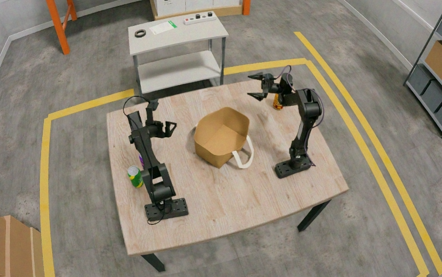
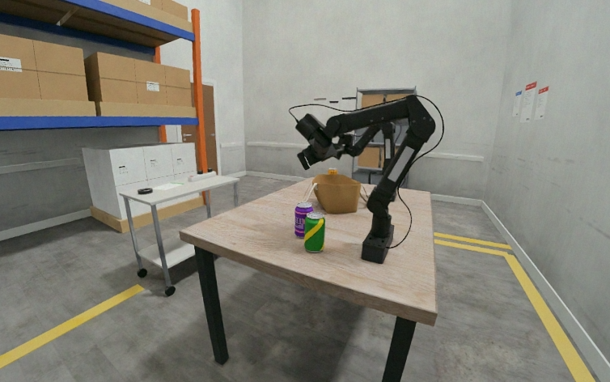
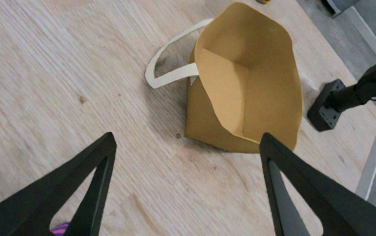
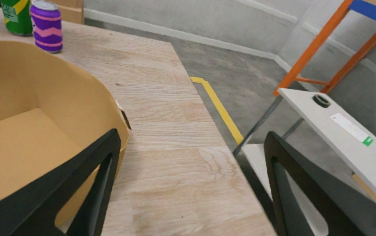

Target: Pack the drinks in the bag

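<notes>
Right now my left hand is 9 cm past the green can, 22 cm to the right of it and 20 cm above it. From my left hand the other things lie so: orange can 11 cm ahead, 67 cm to the right, 20 cm below; purple can 2 cm behind, 14 cm to the left, 20 cm below.
</notes>
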